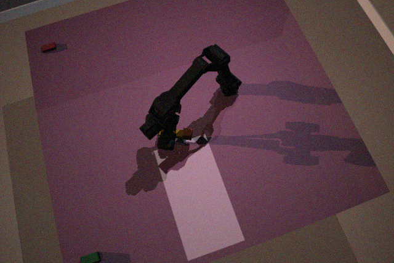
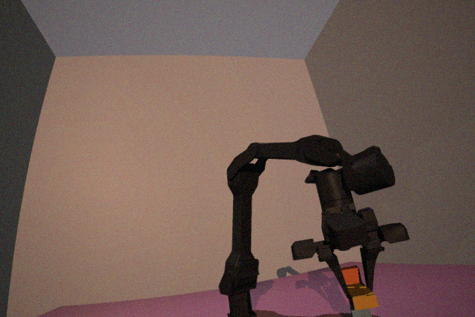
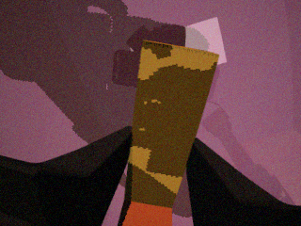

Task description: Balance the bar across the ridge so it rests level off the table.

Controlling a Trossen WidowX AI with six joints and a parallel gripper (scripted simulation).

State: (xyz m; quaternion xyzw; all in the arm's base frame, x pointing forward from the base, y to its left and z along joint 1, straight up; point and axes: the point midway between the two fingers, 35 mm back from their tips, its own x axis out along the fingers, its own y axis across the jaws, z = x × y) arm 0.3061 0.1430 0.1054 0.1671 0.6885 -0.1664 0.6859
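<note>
Now: gripper tip 4 cm past the bar, 2 cm to the right of it and 1 cm below it. The rest, counted from my gripper tip: green block: 43 cm ahead, 36 cm to the left, 5 cm below; then red block: 43 cm ahead, 64 cm to the right, 6 cm below.
</note>
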